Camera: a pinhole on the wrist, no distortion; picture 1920 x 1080 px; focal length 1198.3 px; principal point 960.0 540.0 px. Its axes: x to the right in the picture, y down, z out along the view. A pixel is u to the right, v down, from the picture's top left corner.
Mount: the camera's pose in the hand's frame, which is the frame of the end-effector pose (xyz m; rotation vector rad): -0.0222 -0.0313 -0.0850 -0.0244 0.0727 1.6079
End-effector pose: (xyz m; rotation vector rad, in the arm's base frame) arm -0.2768 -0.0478 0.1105 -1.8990 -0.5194 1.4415
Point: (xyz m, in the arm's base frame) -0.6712 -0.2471 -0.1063
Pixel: 1845.8 768.4
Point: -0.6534 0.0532 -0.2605
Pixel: 1448.3 62.1
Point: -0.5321 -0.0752 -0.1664
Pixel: 1736.8 189.8
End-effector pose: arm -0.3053 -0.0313 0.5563 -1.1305 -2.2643 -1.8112
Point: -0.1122 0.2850 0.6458
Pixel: 1534.8 320.2
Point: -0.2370 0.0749 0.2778
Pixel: 225.0 1021.4
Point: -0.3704 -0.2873 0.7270
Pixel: behind the camera
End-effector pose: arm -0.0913 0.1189 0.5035 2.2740 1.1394 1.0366
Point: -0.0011 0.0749 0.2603
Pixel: 715.4 917.6
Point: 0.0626 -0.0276 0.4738
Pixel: 1817.2 789.8
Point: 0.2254 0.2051 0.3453
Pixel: 997.7 166.7
